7 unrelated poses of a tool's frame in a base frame.
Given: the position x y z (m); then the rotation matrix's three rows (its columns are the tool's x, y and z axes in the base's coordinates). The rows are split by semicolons.
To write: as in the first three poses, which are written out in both.
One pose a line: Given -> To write
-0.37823, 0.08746, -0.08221; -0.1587, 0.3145, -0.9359; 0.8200, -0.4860, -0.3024; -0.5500, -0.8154, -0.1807 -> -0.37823, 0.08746, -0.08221, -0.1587, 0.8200, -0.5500, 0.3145, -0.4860, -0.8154
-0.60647, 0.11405, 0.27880; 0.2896, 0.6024, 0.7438; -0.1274, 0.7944, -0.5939; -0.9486, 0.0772, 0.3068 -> -0.60647, 0.11405, 0.27880, 0.2896, -0.1274, -0.9486, 0.6024, 0.7944, 0.0772
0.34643, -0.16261, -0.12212; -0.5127, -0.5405, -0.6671; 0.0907, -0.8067, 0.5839; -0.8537, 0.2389, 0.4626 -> 0.34643, -0.16261, -0.12212, -0.5127, 0.0907, -0.8537, -0.5405, -0.8067, 0.2389
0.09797, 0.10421, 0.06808; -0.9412, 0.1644, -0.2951; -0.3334, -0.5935, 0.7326; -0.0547, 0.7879, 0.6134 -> 0.09797, 0.10421, 0.06808, -0.9412, -0.3334, -0.0547, 0.1644, -0.5935, 0.7879
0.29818, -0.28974, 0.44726; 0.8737, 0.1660, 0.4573; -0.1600, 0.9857, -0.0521; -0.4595, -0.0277, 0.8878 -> 0.29818, -0.28974, 0.44726, 0.8737, -0.1600, -0.4595, 0.1660, 0.9857, -0.0277
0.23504, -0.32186, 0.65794; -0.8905, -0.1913, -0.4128; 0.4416, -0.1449, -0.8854; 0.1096, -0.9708, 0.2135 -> 0.23504, -0.32186, 0.65794, -0.8905, 0.4416, 0.1096, -0.1913, -0.1449, -0.9708
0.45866, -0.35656, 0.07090; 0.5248, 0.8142, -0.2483; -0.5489, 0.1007, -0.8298; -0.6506, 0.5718, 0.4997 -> 0.45866, -0.35656, 0.07090, 0.5248, -0.5489, -0.6506, 0.8142, 0.1007, 0.5718
